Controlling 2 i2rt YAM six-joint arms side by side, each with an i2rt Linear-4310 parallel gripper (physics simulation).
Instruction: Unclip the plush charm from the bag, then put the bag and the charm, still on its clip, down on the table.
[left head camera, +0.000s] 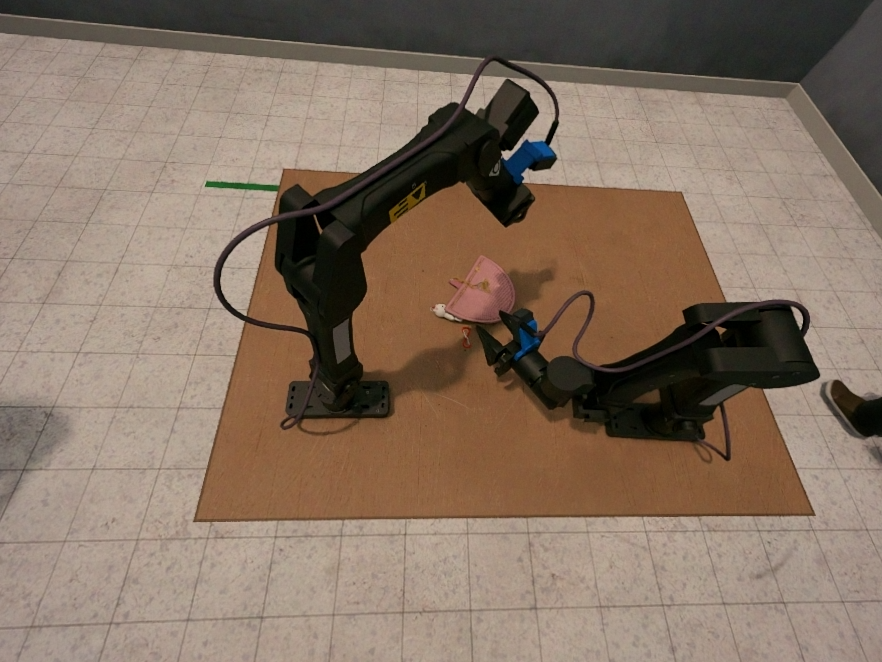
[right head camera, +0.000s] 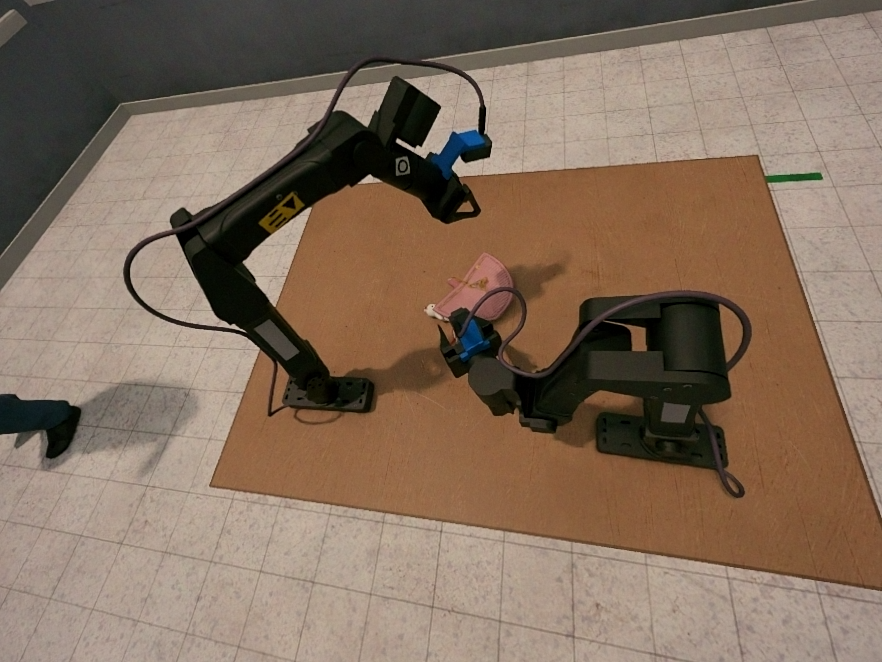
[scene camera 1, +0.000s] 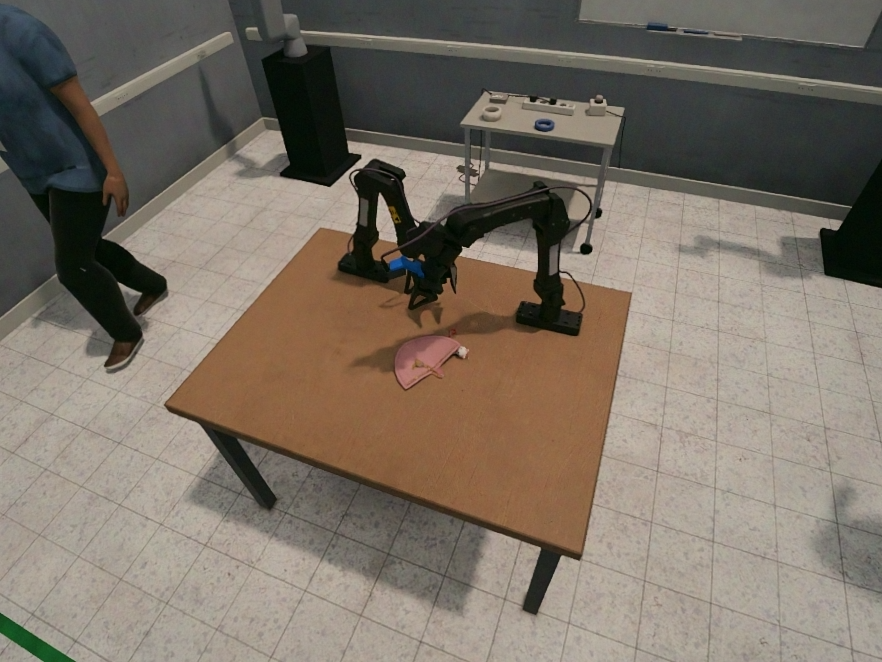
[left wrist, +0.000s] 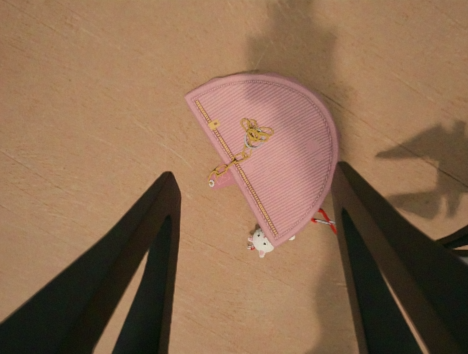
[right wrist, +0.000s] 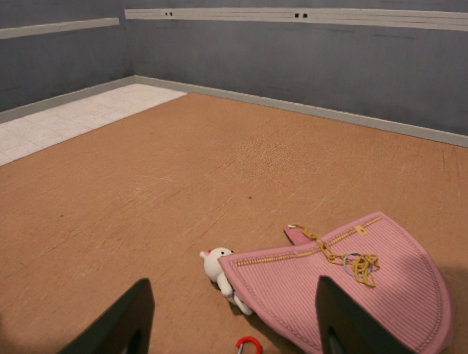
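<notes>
The pink half-round bag (left head camera: 488, 302) (right head camera: 491, 299) (scene camera 1: 420, 352) (left wrist: 285, 165) (right wrist: 300, 285) lies flat on the table, its gold chain (left wrist: 256, 134) (right wrist: 366, 267) heaped on top. The white plush charm (left head camera: 439, 310) (right head camera: 431, 311) (scene camera 1: 462, 352) (left wrist: 262, 242) (right wrist: 214, 263) lies at the bag's corner, partly covered by it. The red clip (left head camera: 466, 336) (left wrist: 325, 220) (right wrist: 249, 342) lies on the table close to the bag's edge; its link to the charm is hidden. My left gripper (left head camera: 520, 216) (right head camera: 464, 215) (left wrist: 252, 177) is open above the bag. My right gripper (left head camera: 490, 321) (right head camera: 448, 319) (right wrist: 234, 290) is open and empty beside the bag, near the clip.
The brown table (left head camera: 320, 463) (right head camera: 320, 470) (scene camera 1: 284, 406) carries both arm bases. In scene camera 1, a person (scene camera 1: 35, 106) stands off to the left, and a small side table (scene camera 1: 569, 131) with rolls of tape stands behind the arms.
</notes>
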